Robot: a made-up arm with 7 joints. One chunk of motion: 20 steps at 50 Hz.
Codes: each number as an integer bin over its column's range. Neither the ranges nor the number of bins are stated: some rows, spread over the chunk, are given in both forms.
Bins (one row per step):
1: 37 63 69 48 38 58
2: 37 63 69 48 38 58
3: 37 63 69 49 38 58
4: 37 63 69 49 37 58
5: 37 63 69 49 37 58
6: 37 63 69 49 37 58
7: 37 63 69 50 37 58
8: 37 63 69 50 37 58
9: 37 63 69 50 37 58
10: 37 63 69 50 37 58
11: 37 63 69 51 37 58
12: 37 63 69 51 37 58
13: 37 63 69 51 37 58
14: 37 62 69 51 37 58
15: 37 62 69 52 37 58
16: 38 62 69 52 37 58
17: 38 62 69 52 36 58
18: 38 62 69 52 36 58
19: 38 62 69 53 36 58
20: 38 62 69 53 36 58
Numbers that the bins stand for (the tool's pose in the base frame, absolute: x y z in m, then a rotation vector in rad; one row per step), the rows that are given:
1: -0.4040 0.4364 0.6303 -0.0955 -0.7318 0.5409
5: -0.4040 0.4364 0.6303 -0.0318 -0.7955 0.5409
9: -0.4040 0.4364 0.6303 0.0318 -0.7955 0.5409
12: -0.4040 0.4364 0.6303 0.0955 -0.7955 0.5409
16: -0.3717 0.4040 0.6303 0.1591 -0.7955 0.5409
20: -0.3717 0.4040 0.6303 0.2227 -0.8591 0.5409
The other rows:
2: -0.4040 0.4364 0.6303 -0.0955 -0.7318 0.5409
3: -0.4040 0.4364 0.6303 -0.0318 -0.7318 0.5409
4: -0.4040 0.4364 0.6303 -0.0318 -0.7955 0.5409
6: -0.4040 0.4364 0.6303 -0.0318 -0.7955 0.5409
7: -0.4040 0.4364 0.6303 0.0318 -0.7955 0.5409
8: -0.4040 0.4364 0.6303 0.0318 -0.7955 0.5409
10: -0.4040 0.4364 0.6303 0.0318 -0.7955 0.5409
11: -0.4040 0.4364 0.6303 0.0955 -0.7955 0.5409
13: -0.4040 0.4364 0.6303 0.0955 -0.7955 0.5409
14: -0.4040 0.4040 0.6303 0.0955 -0.7955 0.5409
15: -0.4040 0.4040 0.6303 0.1591 -0.7955 0.5409
17: -0.3717 0.4040 0.6303 0.1591 -0.8591 0.5409
18: -0.3717 0.4040 0.6303 0.1591 -0.8591 0.5409
19: -0.3717 0.4040 0.6303 0.2227 -0.8591 0.5409

